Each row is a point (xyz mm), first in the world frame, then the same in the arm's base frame.
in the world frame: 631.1 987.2 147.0
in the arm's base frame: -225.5 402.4 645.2
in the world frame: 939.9 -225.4 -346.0
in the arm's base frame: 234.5 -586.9 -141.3
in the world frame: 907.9 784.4 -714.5
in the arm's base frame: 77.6 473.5 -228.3
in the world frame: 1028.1 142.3 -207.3
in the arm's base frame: 275.4 -262.2 93.5
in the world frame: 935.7 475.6 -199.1
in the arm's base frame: 142.0 43.0 186.8
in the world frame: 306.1 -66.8 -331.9
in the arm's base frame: -414.3 -514.9 -109.0
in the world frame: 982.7 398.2 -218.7
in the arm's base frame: 198.4 -20.1 149.1
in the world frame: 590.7 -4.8 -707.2
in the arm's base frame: -138.3 -320.7 -443.4
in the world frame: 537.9 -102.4 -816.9
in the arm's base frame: -178.1 -390.7 -577.0
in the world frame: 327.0 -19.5 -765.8
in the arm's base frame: -397.9 -350.5 -513.5
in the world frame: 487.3 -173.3 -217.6
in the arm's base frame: -221.6 -625.8 -20.6
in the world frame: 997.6 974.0 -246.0
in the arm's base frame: 141.2 539.3 276.8
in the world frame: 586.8 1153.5 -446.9
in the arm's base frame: -288.1 715.8 115.9
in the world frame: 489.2 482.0 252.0
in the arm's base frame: -303.4 -125.6 606.4
